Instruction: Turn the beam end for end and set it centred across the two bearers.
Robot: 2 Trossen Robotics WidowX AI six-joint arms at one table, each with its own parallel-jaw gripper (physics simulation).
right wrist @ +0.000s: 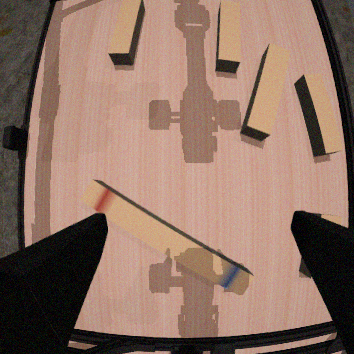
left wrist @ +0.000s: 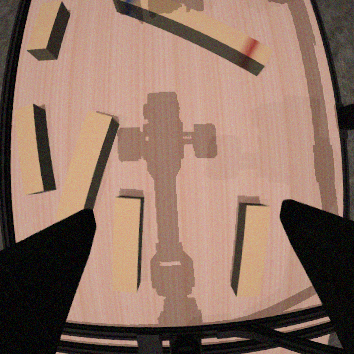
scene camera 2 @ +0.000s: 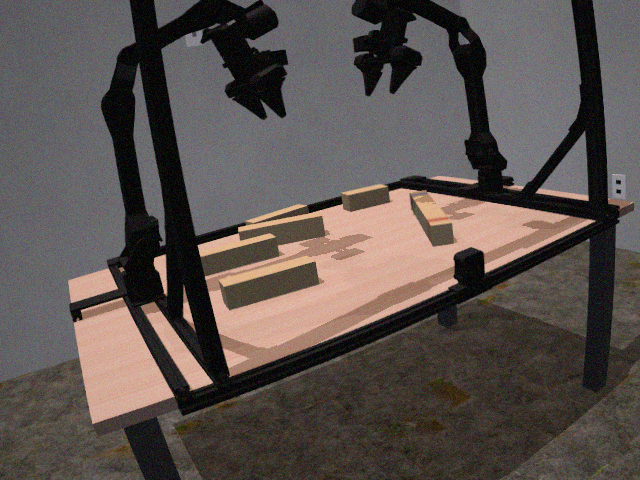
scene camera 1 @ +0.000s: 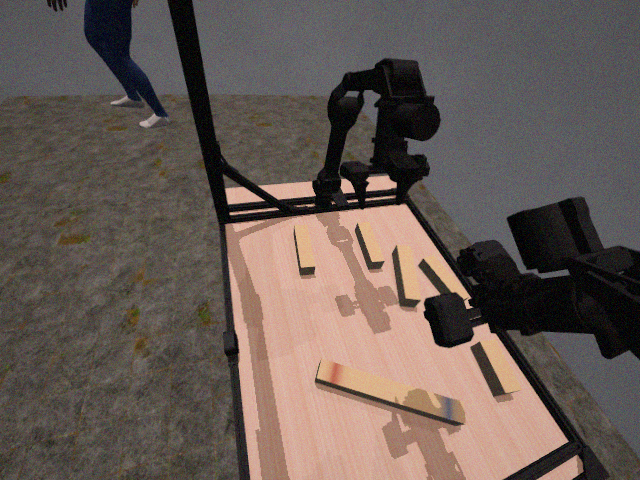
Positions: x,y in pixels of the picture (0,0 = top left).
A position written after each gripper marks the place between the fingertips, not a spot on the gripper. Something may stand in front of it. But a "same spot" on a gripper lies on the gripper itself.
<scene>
left gripper: left wrist; scene camera 2; scene camera 1 380,207; not seen in the right wrist view (out of frame)
right gripper: right wrist 201,222; scene camera 2 379,94; scene camera 1 447,308; not seen in the left wrist view (out of frame)
beam: right wrist 178,245; left wrist; scene camera 2; scene camera 1 411,399
same spot on left gripper: (left wrist: 49,263) = (scene camera 2: 258,102)
same spot on beam: (scene camera 2: 437,226) = (left wrist: 266,60)
</scene>
